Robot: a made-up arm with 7 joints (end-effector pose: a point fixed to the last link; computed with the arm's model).
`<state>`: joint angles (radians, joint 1 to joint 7).
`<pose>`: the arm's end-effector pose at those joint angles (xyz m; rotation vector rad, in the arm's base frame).
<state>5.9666 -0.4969 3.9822 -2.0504 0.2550 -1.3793 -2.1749</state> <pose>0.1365 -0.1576 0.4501 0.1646 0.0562 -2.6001</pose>
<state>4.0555 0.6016 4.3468 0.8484 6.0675 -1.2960 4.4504</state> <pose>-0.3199 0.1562 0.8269 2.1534 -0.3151 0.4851</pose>
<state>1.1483 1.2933 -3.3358 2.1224 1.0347 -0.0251 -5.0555</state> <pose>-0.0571 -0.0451 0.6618 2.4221 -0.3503 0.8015</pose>
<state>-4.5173 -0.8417 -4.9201 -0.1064 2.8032 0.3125 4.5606</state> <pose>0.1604 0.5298 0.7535 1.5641 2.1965 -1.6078</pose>
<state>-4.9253 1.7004 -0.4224 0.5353 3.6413 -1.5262 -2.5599</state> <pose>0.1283 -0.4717 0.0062 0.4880 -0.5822 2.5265</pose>
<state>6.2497 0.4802 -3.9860 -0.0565 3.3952 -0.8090 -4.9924</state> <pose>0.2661 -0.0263 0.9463 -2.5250 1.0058 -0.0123</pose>
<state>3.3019 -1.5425 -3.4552 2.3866 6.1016 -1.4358 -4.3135</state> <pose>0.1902 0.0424 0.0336 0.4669 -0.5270 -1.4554</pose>
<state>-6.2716 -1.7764 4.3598 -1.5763 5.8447 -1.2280 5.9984</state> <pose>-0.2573 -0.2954 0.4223 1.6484 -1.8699 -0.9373</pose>
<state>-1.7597 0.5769 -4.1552 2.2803 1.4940 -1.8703 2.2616</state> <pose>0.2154 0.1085 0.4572 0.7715 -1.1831 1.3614</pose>
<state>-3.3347 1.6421 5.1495 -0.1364 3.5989 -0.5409 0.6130</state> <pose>-0.6941 -0.1063 0.2282 -1.5164 -0.4430 -2.4296</pose>
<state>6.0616 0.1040 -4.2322 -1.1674 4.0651 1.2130 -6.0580</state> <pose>0.1939 0.2912 0.6766 1.1123 -0.4358 -1.4629</pose>
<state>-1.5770 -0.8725 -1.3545 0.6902 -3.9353 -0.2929 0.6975</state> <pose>-0.2479 -0.4395 0.7350 -2.0196 0.5062 -0.9847</pose>
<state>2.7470 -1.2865 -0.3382 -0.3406 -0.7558 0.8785 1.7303</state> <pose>0.6245 0.2475 0.4285 -0.7628 -1.7603 0.1464</pose>
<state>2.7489 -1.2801 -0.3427 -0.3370 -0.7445 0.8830 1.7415</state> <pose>0.6238 0.2458 0.4349 -0.7810 -1.7679 0.1458</pose>
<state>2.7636 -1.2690 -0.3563 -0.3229 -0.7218 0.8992 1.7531</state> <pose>0.6246 0.2345 0.4490 -0.8193 -1.7837 0.1155</pose>
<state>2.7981 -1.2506 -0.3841 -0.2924 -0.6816 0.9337 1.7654</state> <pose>0.6263 0.2075 0.4747 -0.8902 -1.8093 0.0370</pose>
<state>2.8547 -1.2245 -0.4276 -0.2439 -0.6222 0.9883 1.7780</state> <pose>0.6254 0.1622 0.5117 -0.9989 -1.8385 -0.0982</pose>
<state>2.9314 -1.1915 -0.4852 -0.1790 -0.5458 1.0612 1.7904</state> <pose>0.6162 0.0996 0.5567 -1.1443 -1.8589 -0.2902</pose>
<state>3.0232 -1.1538 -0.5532 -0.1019 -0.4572 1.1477 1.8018</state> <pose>0.5933 0.0252 0.6035 -1.3178 -1.8561 -0.5299</pose>
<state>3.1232 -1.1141 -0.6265 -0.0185 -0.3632 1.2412 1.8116</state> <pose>0.5547 -0.0518 0.6459 -1.5050 -1.8189 -0.8001</pose>
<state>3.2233 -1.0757 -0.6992 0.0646 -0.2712 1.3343 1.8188</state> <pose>0.5041 -0.1216 0.6791 -1.6876 -1.7455 -1.0773</pose>
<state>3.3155 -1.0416 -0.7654 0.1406 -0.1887 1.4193 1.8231</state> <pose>0.4496 -0.1774 0.7016 -1.8485 -1.6454 -1.3350</pose>
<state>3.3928 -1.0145 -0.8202 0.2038 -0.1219 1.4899 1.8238</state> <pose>0.4001 -0.2170 0.7145 -1.9752 -1.5385 -1.5510</pose>
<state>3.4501 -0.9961 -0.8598 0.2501 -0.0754 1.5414 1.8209</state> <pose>0.3626 -0.2421 0.7206 -2.0620 -1.4479 -1.7092</pose>
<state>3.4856 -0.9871 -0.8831 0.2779 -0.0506 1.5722 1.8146</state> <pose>0.3403 -0.2562 0.7222 -2.1098 -1.3912 -1.8047</pose>
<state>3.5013 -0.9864 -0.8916 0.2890 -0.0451 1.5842 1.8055</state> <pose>0.3321 -0.2626 0.7213 -2.1249 -1.3733 -1.8438</pose>
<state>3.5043 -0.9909 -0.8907 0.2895 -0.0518 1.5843 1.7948</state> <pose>0.3330 -0.2647 0.7191 -2.1194 -1.3818 -1.8474</pose>
